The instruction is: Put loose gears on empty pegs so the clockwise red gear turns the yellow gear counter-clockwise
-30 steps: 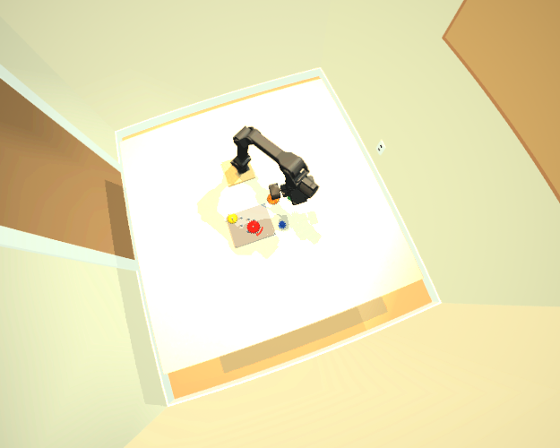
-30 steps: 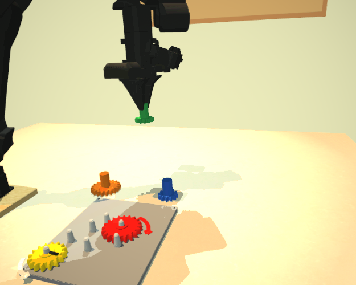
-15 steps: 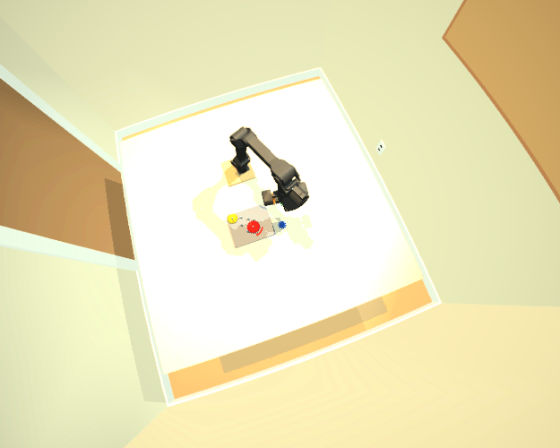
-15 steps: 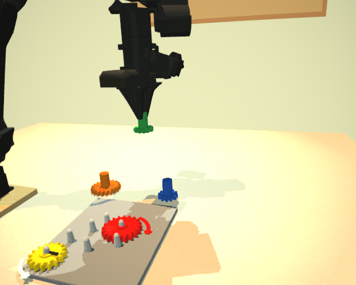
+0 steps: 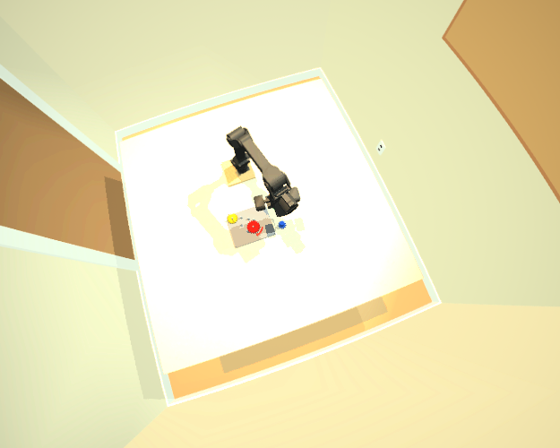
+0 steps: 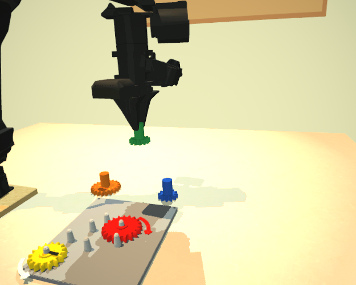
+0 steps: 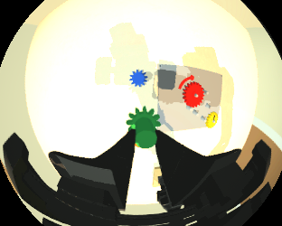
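Right now my gripper tip is 14 cm to the left of the red gear and 13 cm above it. Also, from my gripper tip: green gear 1 cm below; orange gear 13 cm below, 9 cm behind, 2 cm to the left; blue gear 13 cm below, 5 cm ahead, 1 cm to the right.
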